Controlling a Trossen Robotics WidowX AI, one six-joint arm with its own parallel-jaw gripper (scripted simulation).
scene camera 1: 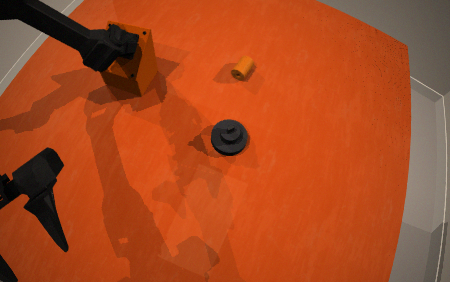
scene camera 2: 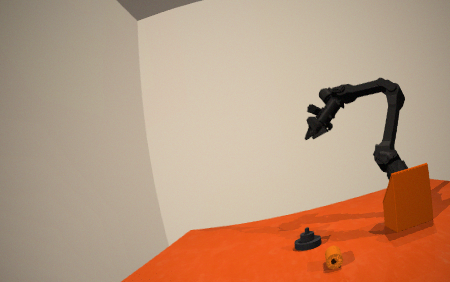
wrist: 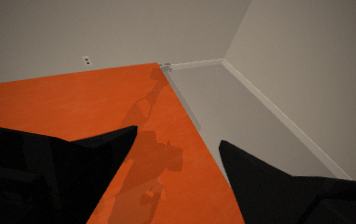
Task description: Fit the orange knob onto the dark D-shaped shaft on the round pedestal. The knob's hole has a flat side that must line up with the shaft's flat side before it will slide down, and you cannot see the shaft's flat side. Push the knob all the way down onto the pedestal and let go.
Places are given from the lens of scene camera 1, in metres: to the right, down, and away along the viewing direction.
dark round pedestal [scene camera 1: 229,137]: 0.01, -0.01, 0.63
